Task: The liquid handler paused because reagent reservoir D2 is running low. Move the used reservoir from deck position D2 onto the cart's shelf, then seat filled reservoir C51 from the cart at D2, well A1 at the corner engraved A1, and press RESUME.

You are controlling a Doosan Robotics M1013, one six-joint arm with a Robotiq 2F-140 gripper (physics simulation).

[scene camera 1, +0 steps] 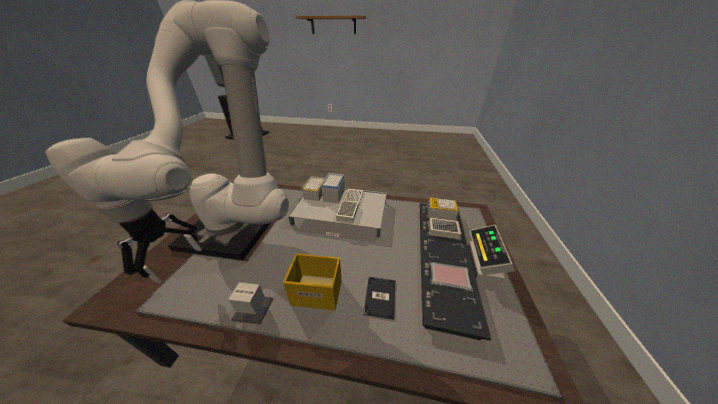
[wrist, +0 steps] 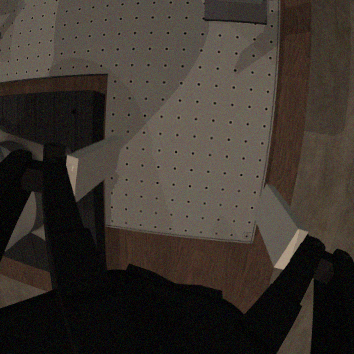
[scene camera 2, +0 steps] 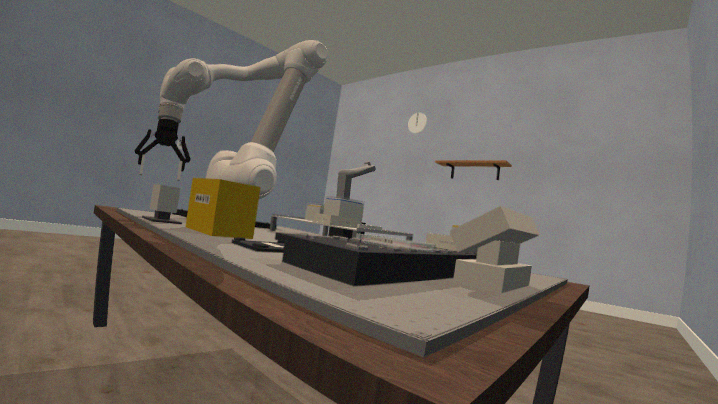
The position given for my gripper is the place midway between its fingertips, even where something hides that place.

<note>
My gripper (scene camera 1: 179,264) is open, holding nothing.
My gripper is seen too in the wrist view (wrist: 189,175) and in scene camera 2 (scene camera 2: 159,177).
</note>
